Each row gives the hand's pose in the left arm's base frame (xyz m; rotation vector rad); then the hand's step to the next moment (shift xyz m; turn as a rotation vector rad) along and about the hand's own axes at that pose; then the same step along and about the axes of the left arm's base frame.
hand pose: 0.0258 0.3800 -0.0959 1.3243 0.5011 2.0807
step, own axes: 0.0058 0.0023 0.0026 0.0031 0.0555 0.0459
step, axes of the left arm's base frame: -0.0001 0.0022 0.0064 0.0242 -0.0394 0.0553
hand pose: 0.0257 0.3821 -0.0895 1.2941 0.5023 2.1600
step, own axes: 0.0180 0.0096 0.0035 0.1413 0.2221 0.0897
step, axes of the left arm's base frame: -0.0062 0.0042 0.0193 -0.0343 -0.0781 0.2647
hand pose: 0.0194 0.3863 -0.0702 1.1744 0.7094 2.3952
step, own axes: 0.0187 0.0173 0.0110 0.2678 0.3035 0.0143
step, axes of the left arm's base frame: -0.0039 -0.0009 0.0275 -0.1776 -0.0962 0.3511
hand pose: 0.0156 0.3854 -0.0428 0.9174 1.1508 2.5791
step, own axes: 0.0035 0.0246 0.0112 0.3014 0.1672 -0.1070
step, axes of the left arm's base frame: 0.0061 -0.0087 0.0251 -0.2891 -0.0642 0.2063
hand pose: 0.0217 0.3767 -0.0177 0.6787 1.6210 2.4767
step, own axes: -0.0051 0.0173 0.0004 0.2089 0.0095 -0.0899
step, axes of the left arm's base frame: 0.0074 -0.0087 0.0140 -0.2232 -0.0125 0.0429
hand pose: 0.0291 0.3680 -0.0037 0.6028 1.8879 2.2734
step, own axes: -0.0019 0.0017 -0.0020 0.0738 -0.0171 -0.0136
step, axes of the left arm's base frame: 0.0012 -0.0028 0.0009 -0.0751 0.0165 -0.0020
